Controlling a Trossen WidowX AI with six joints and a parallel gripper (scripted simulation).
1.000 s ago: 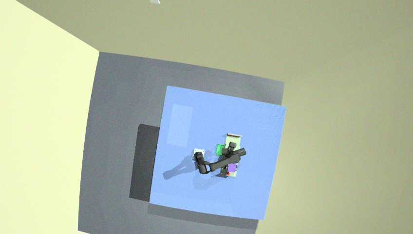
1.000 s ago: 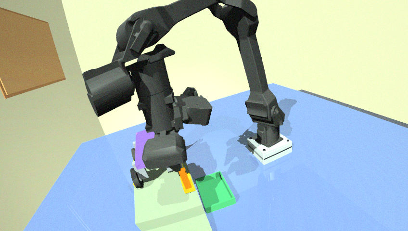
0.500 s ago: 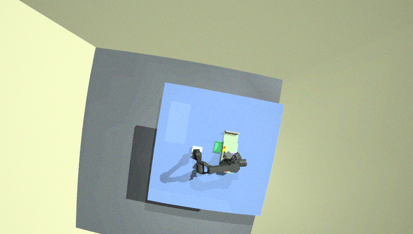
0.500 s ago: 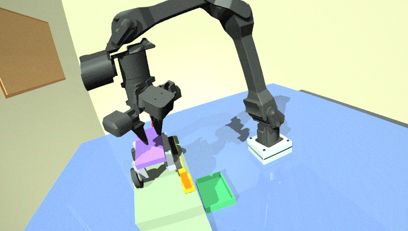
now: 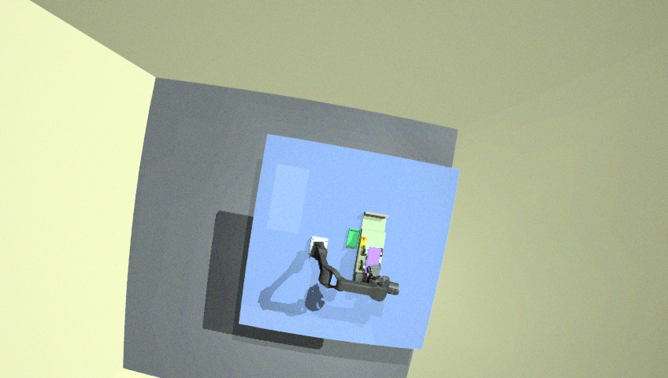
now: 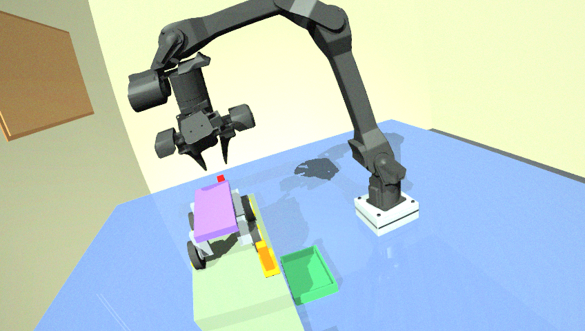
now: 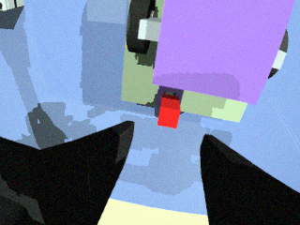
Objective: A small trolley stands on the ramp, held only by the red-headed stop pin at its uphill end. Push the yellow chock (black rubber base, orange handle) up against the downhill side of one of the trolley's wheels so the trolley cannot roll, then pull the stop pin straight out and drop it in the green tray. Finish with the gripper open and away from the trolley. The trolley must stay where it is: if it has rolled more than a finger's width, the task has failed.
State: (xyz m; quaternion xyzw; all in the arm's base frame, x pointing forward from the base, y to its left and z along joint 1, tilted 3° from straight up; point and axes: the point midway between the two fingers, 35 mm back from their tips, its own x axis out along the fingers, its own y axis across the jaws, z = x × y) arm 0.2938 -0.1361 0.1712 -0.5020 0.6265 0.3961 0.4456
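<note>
My gripper tip is 6 cm above the red-headed stop pin and 2 cm to the left of it. Also, from my gripper tip: trolley (8 cm to the left, 8 cm below, 4 cm ahead); yellow chock (18 cm to the left, 11 cm below, 1 cm behind); pale green ramp (15 cm below, 8 cm to the left, 4 cm ahead).
</note>
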